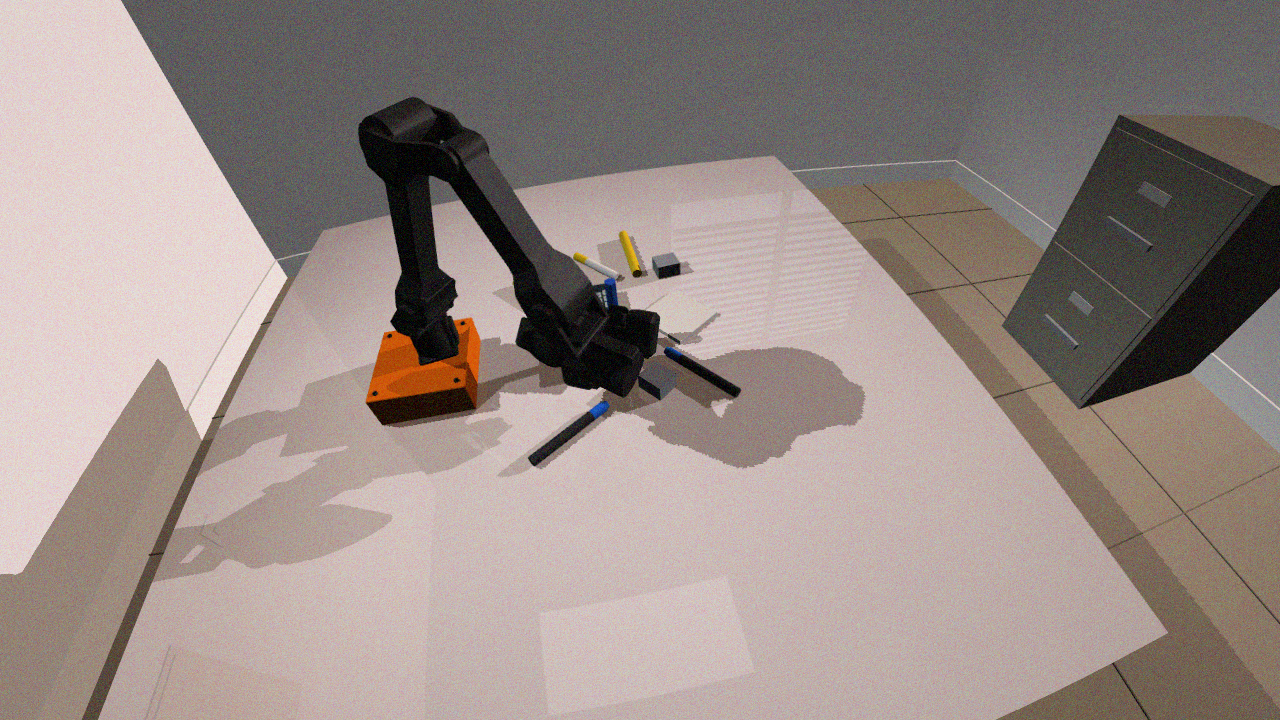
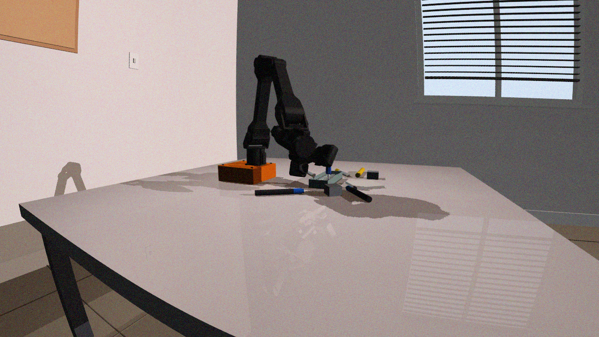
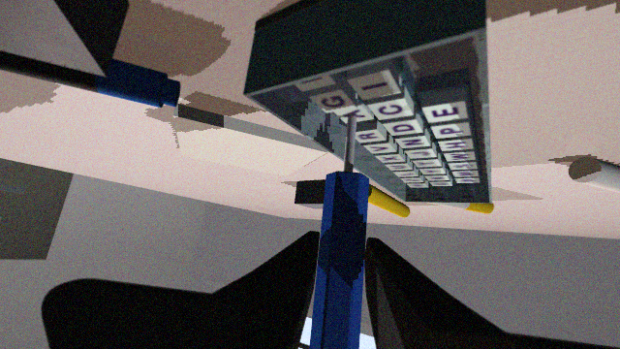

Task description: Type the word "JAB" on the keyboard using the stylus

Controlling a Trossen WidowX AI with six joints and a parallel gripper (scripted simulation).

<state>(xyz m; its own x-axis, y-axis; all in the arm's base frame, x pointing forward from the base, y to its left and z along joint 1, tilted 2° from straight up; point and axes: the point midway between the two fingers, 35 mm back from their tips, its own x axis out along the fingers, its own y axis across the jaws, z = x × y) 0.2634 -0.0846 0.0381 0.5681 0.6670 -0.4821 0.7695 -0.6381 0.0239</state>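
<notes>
The grey cube lies 110 mm to the right of my gripper tip, 60 mm below it and 30 mm ahead of it. Also, from my gripper tip: yellow marker 230 mm to the left, 110 mm ahead, 60 mm below; then white pad 120 mm ahead, 60 mm below, 20 mm to the left; then stylus 10 mm below.
</notes>
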